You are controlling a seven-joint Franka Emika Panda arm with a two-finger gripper.
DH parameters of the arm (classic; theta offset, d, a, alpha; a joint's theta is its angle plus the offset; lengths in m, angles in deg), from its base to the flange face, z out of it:
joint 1: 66.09 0.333 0 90
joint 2: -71.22 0 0 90
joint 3: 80.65 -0.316 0.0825 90
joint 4: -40.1 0 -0.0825 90
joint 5: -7.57 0.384 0 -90
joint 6: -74.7 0 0.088 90
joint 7: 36.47 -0.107 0 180
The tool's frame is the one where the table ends.
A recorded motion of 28 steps. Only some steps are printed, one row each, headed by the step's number.
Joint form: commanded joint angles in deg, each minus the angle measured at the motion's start. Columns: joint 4, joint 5, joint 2, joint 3, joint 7, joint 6, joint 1.
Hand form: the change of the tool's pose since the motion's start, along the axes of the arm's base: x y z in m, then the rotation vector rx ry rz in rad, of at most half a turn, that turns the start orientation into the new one. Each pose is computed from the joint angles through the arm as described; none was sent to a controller.
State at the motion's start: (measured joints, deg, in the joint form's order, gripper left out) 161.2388 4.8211 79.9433 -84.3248 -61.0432 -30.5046 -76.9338
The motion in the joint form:
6: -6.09 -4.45 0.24 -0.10 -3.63 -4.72 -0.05
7: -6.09 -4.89 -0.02 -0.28 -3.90 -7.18 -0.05
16: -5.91 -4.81 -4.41 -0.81 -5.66 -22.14 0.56
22: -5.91 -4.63 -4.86 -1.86 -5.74 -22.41 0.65
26: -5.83 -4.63 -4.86 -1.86 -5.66 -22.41 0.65
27: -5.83 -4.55 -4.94 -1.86 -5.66 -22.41 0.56
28: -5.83 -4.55 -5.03 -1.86 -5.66 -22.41 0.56
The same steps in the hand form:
6: 0.0246 -0.0070 0.0600 -0.0975 -0.1873 -0.0280
7: 0.0299 -0.0058 0.0618 -0.1067 -0.2253 -0.0226
16: 0.0685 0.0046 0.0462 -0.0995 -0.4104 -0.0086
22: 0.0714 0.0158 0.0423 -0.0927 -0.4084 0.0086
26: 0.0712 0.0158 0.0416 -0.0927 -0.4069 0.0100
27: 0.0713 0.0149 0.0408 -0.0916 -0.4055 0.0077
28: 0.0716 0.0149 0.0399 -0.0913 -0.4040 0.0077

